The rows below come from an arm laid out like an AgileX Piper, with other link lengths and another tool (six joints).
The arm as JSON. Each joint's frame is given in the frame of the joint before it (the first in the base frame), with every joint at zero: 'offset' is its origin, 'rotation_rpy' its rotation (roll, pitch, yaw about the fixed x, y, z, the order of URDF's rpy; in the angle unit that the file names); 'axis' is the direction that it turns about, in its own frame. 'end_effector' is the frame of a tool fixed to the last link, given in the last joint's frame.
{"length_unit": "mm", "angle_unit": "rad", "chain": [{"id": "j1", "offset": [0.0, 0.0, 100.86], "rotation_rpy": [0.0, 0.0, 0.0], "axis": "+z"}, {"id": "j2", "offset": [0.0, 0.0, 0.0], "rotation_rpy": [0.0, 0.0, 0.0], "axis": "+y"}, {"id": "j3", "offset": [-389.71, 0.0, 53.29], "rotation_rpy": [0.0, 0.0, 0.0], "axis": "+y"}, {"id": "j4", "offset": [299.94, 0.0, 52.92], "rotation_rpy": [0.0, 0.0, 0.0], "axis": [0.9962, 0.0, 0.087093]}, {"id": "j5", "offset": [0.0, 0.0, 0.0], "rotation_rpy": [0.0, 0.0, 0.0], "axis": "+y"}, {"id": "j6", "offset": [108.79, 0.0, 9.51], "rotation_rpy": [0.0, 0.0, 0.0], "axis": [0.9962, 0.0, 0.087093]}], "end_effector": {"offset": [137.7, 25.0, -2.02], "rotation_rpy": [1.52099, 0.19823, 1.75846]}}
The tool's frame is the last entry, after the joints.
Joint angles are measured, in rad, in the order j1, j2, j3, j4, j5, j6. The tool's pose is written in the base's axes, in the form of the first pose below.
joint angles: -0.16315, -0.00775, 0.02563, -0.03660, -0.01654, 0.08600
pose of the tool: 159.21 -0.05 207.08 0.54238 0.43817 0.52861 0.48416
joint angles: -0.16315, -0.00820, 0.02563, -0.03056, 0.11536, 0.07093
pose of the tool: 158.07 -1.01 174.46 0.50484 0.47350 0.55897 0.45660
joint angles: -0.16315, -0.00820, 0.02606, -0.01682, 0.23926, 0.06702
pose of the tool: 153.31 -0.21 144.33 0.46329 0.50821 0.58119 0.43508
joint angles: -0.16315, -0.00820, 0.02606, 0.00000, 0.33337, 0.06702
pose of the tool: 147.44 1.96 122.38 0.42840 0.53451 0.59455 0.42104
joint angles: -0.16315, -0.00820, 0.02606, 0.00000, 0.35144, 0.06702
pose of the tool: 146.05 2.19 118.16 0.42230 0.53887 0.59773 0.41713
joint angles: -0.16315, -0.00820, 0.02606, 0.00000, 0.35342, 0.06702
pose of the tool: 145.89 2.21 117.70 0.42163 0.53934 0.59808 0.41670
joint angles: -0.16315, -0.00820, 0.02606, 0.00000, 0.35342, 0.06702
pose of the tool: 145.89 2.21 117.70 0.42163 0.53934 0.59808 0.41670
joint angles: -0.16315, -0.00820, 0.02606, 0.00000, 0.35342, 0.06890
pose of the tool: 145.91 2.24 117.74 0.42135 0.53981 0.59750 0.41720
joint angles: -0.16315, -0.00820, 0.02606, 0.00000, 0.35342, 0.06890
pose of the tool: 145.91 2.24 117.74 0.42135 0.53981 0.59750 0.41720
